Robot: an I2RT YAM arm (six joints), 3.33 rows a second.
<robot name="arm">
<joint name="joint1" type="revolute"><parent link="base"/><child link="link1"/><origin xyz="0 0 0.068"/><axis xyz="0 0 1"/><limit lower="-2.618" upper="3.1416"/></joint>
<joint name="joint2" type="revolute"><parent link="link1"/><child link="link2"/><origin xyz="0.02 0.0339 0.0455"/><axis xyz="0 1 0"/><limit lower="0" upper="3.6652"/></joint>
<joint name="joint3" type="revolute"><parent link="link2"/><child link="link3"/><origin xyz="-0.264 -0.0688 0"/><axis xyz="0 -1 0"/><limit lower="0" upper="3.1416"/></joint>
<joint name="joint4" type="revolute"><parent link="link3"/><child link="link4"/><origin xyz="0.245 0.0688 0.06"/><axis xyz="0 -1 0"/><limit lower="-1.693" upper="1.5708"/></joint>
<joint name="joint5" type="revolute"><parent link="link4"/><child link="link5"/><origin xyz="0.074 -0.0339 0.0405"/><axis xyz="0 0 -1"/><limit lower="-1.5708" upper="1.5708"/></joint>
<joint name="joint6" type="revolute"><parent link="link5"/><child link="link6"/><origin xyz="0.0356 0 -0.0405"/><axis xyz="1 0 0"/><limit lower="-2.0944" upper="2.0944"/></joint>
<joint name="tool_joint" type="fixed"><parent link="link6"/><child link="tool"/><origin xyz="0 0 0" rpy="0 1.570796 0"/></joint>
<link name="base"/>
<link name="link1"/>
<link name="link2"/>
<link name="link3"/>
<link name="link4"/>
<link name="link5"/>
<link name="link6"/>
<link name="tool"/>
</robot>
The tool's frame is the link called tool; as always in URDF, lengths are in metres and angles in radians.
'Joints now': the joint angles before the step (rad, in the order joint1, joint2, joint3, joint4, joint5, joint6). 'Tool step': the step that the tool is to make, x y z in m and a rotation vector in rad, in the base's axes. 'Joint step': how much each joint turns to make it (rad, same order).
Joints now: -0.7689, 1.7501, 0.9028, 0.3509, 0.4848, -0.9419
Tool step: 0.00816, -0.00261, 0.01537, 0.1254, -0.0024, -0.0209
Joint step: 0.0080, -0.0066, 0.1193, -0.2588, -0.0247, 0.1048
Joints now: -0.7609, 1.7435, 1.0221, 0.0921, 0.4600, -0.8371
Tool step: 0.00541, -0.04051, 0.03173, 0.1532, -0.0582, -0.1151
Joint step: -0.0675, 0.0895, 0.2963, -0.3421, -0.0590, 0.1592
